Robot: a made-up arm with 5 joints. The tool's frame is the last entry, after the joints.
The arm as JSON. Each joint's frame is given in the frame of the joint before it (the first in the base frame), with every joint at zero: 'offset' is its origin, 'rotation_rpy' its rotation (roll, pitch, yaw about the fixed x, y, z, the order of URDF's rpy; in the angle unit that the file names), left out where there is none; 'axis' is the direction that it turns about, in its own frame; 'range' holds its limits. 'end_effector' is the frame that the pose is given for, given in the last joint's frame.
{
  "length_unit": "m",
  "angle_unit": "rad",
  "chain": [
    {
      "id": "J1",
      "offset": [
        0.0,
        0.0,
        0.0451
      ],
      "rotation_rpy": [
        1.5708,
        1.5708,
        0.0
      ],
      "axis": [
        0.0,
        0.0,
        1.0
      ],
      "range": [
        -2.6,
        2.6
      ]
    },
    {
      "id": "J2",
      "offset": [
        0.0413,
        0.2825,
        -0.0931
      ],
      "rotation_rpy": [
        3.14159,
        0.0,
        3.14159
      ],
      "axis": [
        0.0,
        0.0,
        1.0
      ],
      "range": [
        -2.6,
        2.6
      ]
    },
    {
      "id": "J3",
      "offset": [
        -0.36,
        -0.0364,
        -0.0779
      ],
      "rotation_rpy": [
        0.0,
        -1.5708,
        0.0
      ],
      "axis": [
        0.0,
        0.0,
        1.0
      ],
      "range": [
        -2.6,
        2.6
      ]
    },
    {
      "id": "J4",
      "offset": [
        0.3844,
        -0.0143,
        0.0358
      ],
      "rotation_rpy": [
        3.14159,
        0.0,
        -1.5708
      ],
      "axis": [
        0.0,
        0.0,
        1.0
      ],
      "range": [
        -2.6,
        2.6
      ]
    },
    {
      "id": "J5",
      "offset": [
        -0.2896,
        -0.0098,
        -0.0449
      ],
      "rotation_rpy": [
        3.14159,
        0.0,
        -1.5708
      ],
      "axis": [
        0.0,
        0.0,
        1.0
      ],
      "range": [
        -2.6,
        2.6
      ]
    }
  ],
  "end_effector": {
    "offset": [
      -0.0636,
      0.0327,
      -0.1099
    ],
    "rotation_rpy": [
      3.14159,
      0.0,
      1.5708
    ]
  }
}
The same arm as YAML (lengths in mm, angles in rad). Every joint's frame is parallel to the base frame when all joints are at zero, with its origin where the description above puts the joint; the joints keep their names.
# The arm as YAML. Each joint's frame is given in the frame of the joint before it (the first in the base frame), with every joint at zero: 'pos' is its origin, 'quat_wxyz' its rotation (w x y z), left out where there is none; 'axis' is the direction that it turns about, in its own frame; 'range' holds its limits. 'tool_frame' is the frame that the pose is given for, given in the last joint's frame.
length_unit: mm
angle_unit: rad
joints:
  - joint: J1
    pos: [0.0, 0.0, 45.1]
    axis: [0.0, -1.0, 0.0]
    range: [-2.6, 2.6]
  - joint: J2
    pos: [282.5, 93.1, -41.3]
    axis: [0.0, 1.0, 0.0]
    range: [-2.6, 2.6]
  - joint: J3
    pos: [-36.4, -77.9, -360.0]
    axis: [0.0, 0.0, -1.0]
    range: [-2.6, 2.6]
  - joint: J4
    pos: [-14.3, 384.4, -35.8]
    axis: [0.0, 0.0, 1.0]
    range: [-2.6, 2.6]
  - joint: J5
    pos: [289.6, 9.8, -44.9]
    axis: [0.0, 0.0, -1.0]
    range: [-2.6, 2.6]
tool_frame:
  pos: [32.7, -63.6, 109.9]
  quat_wxyz: [1.0, -0.000002, 0.000002, -0.000005]

